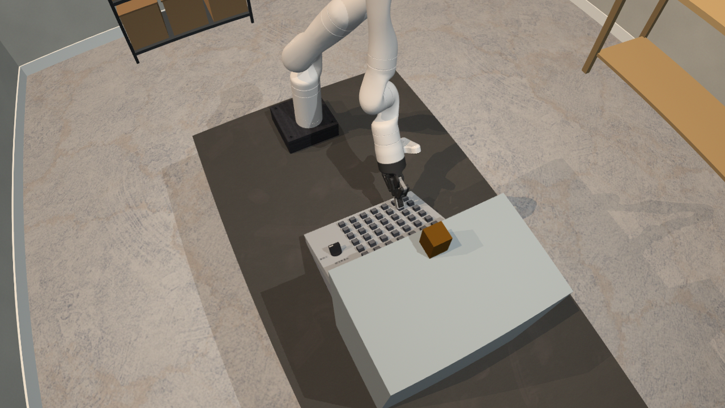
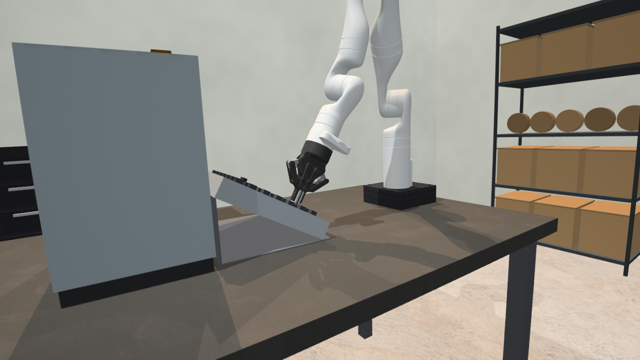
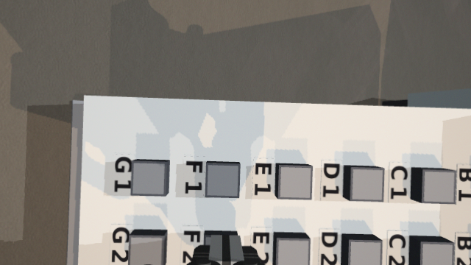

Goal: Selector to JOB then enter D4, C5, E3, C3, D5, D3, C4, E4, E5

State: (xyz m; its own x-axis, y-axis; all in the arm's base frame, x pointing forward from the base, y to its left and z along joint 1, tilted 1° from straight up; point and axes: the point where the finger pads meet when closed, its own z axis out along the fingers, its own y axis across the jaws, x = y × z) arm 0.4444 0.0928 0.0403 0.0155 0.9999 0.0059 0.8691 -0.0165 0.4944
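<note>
Now: the key E2 4 cm ahead of my hand. The rest, counted from my hand: key E1 (4 cm to the left, 4 cm ahead); then key D1 (7 cm ahead, 3 cm to the left, 1 cm above); then sloped keypad panel (12 cm to the right, 9 cm ahead, 2 cm below).
</note>
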